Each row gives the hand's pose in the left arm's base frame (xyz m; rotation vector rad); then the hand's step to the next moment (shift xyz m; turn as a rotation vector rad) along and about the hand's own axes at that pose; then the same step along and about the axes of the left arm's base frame.
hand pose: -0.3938 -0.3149 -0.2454 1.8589 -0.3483 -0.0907
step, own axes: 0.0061 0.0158 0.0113 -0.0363 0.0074 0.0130
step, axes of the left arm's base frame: 0.0001 -0.0164 0.0120 -0.0391 -0.0037 -0.0012
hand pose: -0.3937 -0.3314 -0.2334 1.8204 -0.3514 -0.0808
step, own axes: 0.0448 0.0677 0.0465 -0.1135 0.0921 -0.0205
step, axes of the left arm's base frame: 0.0184 -0.0717 0.0572 -0.1212 0.0292 0.0790
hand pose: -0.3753 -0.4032 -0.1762 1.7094 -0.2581 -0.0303
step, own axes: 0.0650 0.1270 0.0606 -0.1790 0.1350 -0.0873
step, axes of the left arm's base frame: 0.0337 -0.0879 0.1231 -0.1804 0.1009 0.1231
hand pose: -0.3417 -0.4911 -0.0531 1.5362 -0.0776 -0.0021
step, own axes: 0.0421 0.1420 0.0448 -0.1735 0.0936 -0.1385
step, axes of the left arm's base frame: 0.0330 -0.0418 0.1453 -0.1703 0.1502 0.0804
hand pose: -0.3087 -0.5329 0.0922 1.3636 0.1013 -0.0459
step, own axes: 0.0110 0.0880 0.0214 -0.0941 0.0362 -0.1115
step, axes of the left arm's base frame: 0.0200 -0.0025 0.0890 -0.0954 0.1141 0.0221
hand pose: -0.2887 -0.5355 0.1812 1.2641 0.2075 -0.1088
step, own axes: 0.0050 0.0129 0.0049 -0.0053 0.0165 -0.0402
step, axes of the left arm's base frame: 0.0079 -0.0006 0.0124 -0.0058 0.0431 0.0050
